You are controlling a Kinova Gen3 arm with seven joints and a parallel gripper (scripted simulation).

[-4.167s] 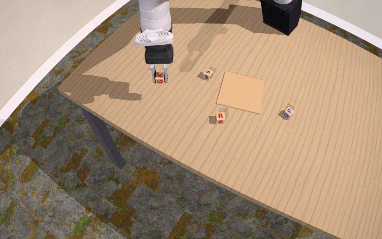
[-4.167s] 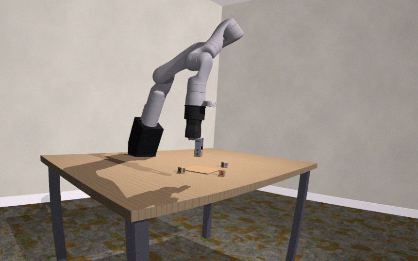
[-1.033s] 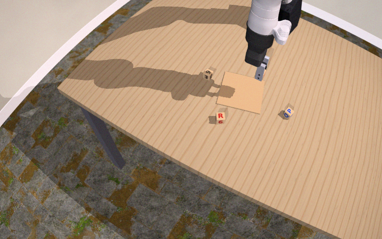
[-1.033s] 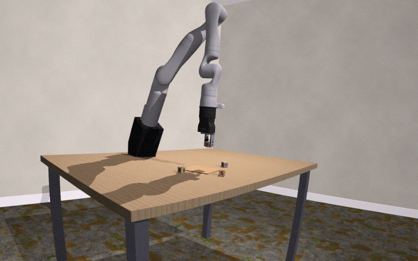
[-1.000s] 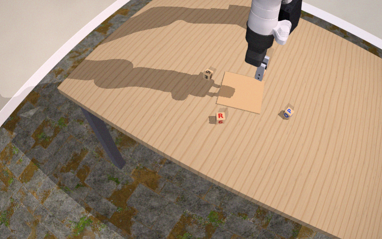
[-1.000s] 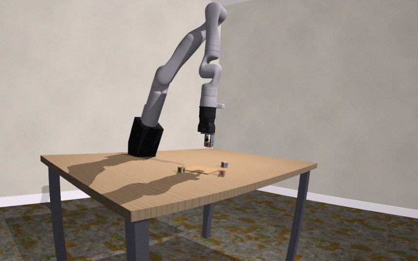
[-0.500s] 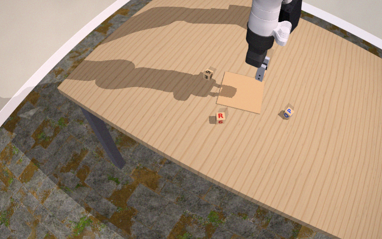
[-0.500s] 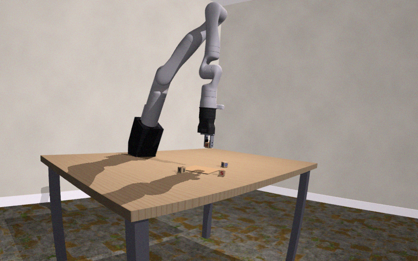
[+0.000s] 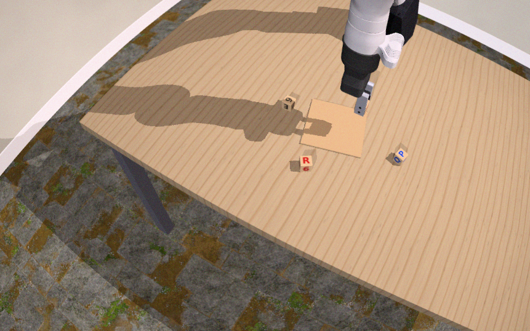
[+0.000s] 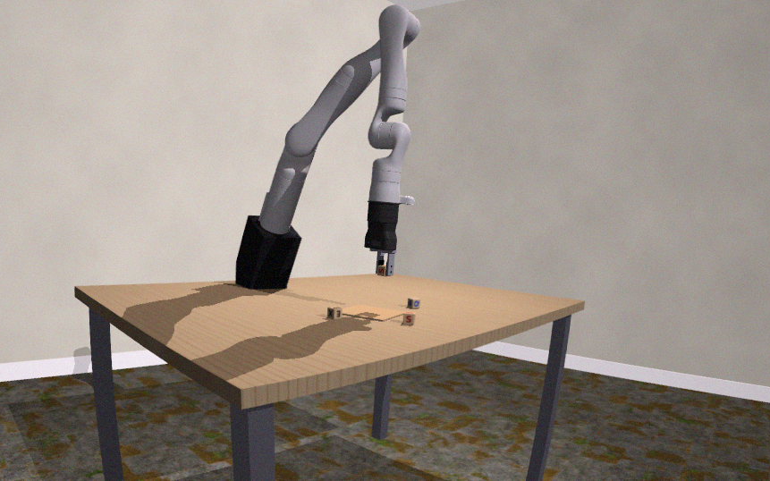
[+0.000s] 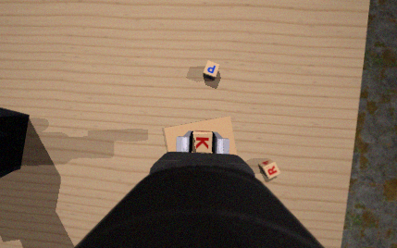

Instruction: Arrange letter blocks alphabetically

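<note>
Right now the tan mat is 110 mm below my hand and 50 mm to the right of it. The rest, counted from my hand: block (170 mm to the right, 100 mm below, 20 mm behind).
</note>
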